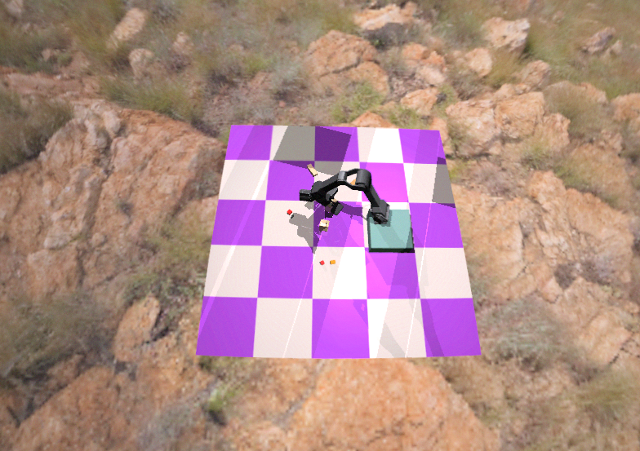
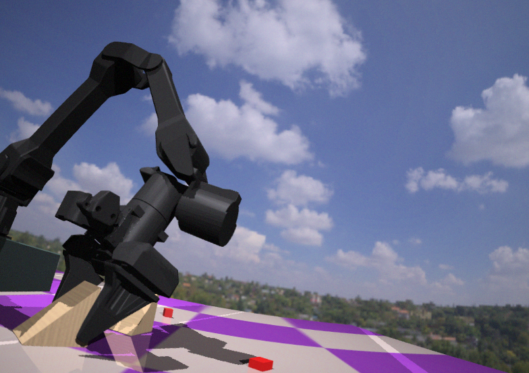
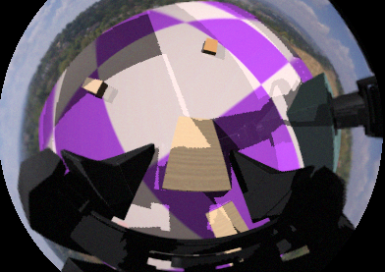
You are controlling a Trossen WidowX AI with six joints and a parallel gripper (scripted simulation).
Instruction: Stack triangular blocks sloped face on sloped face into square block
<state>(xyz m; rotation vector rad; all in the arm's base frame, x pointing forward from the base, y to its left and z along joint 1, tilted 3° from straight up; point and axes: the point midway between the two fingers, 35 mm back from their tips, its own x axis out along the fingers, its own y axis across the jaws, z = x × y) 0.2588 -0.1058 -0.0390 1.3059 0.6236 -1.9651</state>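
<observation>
The square block lies right at my gripper tip. The rest, counted from my gripper tip: red cube 4 cm ahead, 33 cm to the left, 1 cm below; then yellow piece 1 cm behind, 33 cm to the left, 1 cm below; then tan piece 10 cm ahead, 21 cm to the right, 1 cm below.
</observation>
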